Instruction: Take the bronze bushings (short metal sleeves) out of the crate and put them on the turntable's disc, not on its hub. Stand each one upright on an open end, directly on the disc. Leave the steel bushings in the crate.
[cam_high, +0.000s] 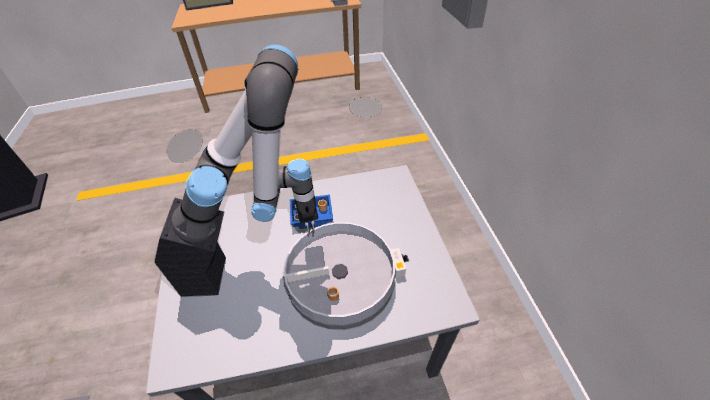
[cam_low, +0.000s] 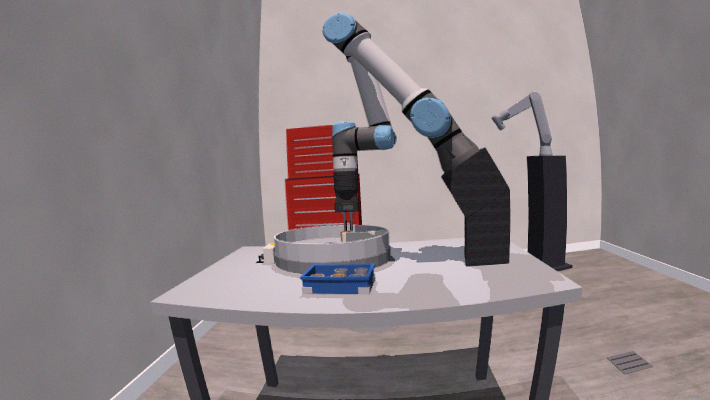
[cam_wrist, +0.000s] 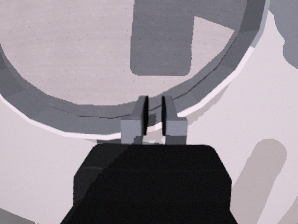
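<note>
Now: hand 19 cm to the right of the blue crate, 12 cm above it and 5 cm short of it. Round my hand: turntable disc (17 cm to the right, 10 cm below, 5 cm ahead).
</note>
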